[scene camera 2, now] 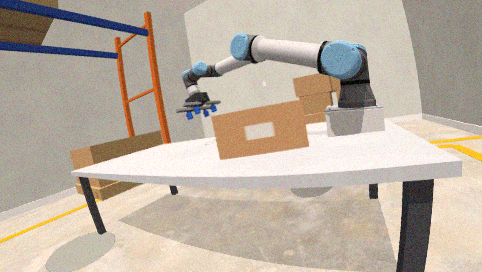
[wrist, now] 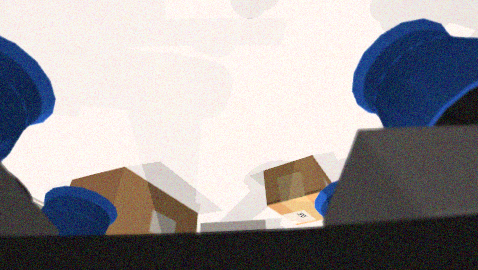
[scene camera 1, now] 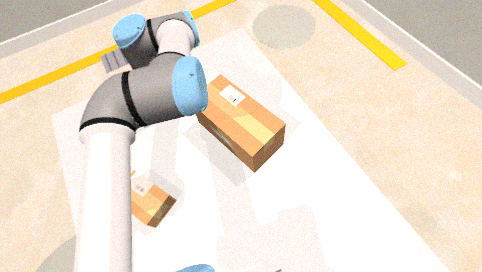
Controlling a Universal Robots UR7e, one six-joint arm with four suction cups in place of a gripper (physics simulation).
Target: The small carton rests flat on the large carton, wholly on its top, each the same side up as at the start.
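Seen in the pictures: hand at its tool point: [scene camera 2: 202, 114] [wrist: 211, 154]; arm's base at its link origin: [scene camera 2: 356, 106].
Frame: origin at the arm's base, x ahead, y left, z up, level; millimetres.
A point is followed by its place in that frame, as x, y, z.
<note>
The large carton [scene camera 1: 243, 119] @(369, 220, 57) [scene camera 2: 260, 131] @(299, 277, -20) [wrist: 117, 200] @(491, 189, -26) stands on the white table, with a white label on its top and another on one long side. The small carton [scene camera 1: 152, 204] @(473, -142, -18) [wrist: 295, 182] @(502, -140, -49) rests on the table apart from it, label up, partly hidden by the arm in scene camera 1. It does not show in scene camera 2. My suction gripper [scene camera 2: 201, 112] @(812, -18, 85) [wrist: 205, 130] @(812, -18, 85) is open, its blue cups bare, above the table and beyond the large carton in scene camera 2. In the wrist view both cartons lie low, the large one left and the small one right, partly behind the cups.
The white table [scene camera 1: 350, 200] @(708, 425, -94) [scene camera 2: 150, 162] @(876, 352, -94) carries the arm's base [scene camera 2: 355, 121] @(11, 82, -49). Stacked boxes [scene camera 2: 314, 103] stand behind it. More boxes [scene camera 2: 117, 152] lie on the floor at left, near an orange and blue rack [scene camera 2: 157, 85]. The upper arm [scene camera 1: 107, 200] @(586, -78, 368) crosses beside the small carton.
</note>
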